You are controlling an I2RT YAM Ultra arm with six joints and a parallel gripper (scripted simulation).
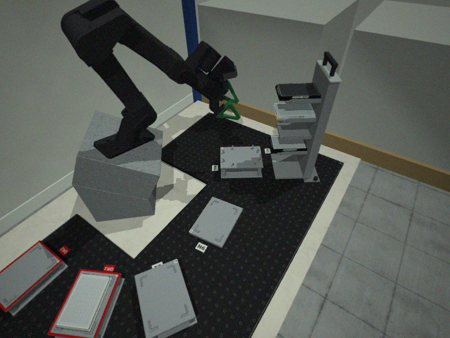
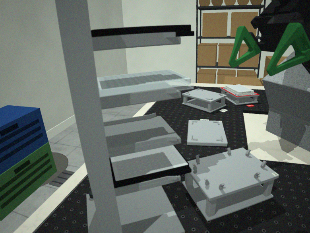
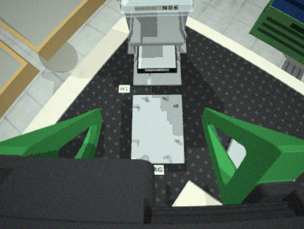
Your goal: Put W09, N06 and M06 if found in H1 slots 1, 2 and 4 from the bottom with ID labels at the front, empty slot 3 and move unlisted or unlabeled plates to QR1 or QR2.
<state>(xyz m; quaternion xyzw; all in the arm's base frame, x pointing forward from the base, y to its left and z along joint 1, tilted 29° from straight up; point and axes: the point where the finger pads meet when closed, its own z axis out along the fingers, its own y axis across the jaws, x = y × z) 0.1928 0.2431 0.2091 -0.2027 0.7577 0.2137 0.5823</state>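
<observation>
Right now the clear plate is 16 cm ahead of my hand, 11 cm to the left of it and 1 cm below it. Also, from my hand: plate hotel H1 (22 cm ahead, 15 cm to the left, 7 cm below); H1 tag (27 cm below, 16 cm to the left, 6 cm ahead); regrip nest RG (22 cm below, 2 cm ahead, 1 cm to the left).
</observation>
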